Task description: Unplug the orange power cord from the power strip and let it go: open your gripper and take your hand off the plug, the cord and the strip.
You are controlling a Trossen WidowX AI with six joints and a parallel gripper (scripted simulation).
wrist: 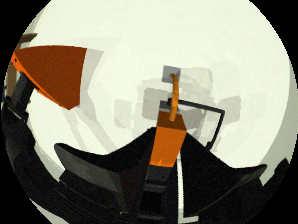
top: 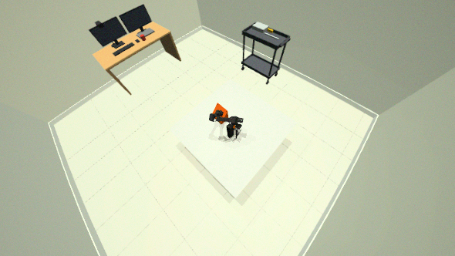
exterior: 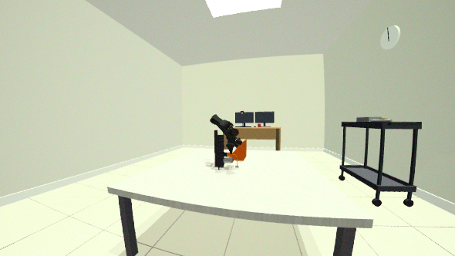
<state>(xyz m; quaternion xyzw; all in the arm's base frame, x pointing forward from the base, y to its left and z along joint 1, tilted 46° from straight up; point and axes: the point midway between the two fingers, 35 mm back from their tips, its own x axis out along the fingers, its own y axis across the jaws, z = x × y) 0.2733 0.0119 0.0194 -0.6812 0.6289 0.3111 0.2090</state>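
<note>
My gripper tip is 10 mm short of the orange plug and 30 mm to the left of it.
</note>
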